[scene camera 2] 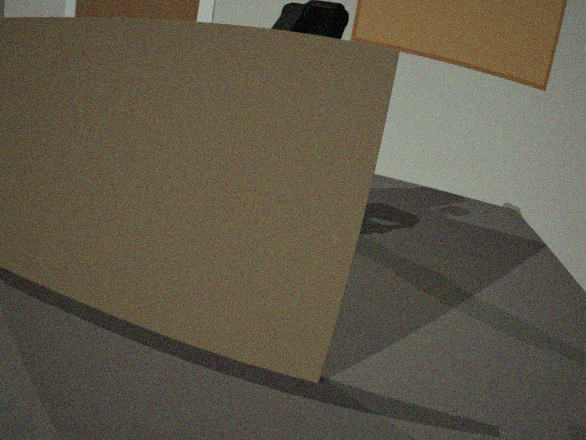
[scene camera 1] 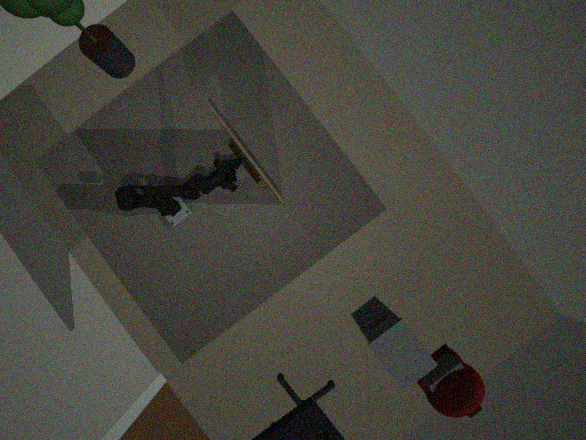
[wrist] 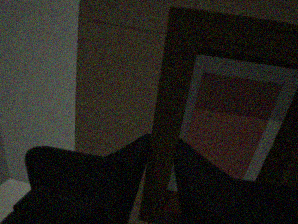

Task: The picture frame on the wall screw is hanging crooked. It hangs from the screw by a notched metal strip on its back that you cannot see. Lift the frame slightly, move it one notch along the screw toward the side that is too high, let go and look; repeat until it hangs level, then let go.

Labels:
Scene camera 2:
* wall panel: 205, 181
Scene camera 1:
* gripper: 241, 159
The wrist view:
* gripper: 162, 141
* wall panel: 119, 57

